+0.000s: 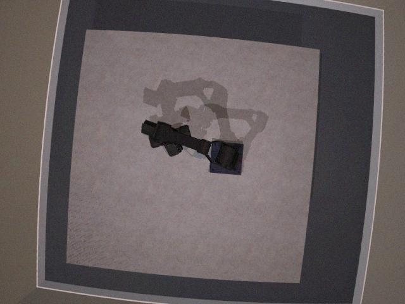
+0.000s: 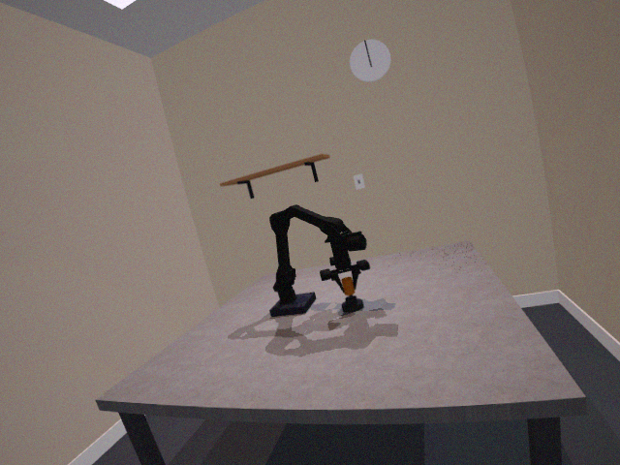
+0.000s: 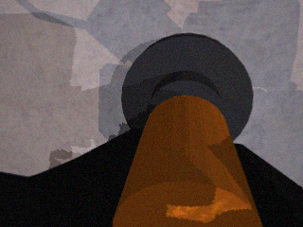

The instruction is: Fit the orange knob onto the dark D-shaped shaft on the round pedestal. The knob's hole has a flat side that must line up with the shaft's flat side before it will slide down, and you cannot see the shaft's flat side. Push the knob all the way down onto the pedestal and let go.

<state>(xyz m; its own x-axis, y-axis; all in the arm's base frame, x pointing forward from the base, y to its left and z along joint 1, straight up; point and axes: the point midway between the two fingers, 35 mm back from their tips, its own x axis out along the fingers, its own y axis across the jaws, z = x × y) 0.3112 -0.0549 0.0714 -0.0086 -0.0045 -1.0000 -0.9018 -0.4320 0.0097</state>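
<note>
Right now my gripper tip is 20 mm below the orange knob. The rest, counted from my gripper tip: round dark pedestal: 40 mm below.
</note>
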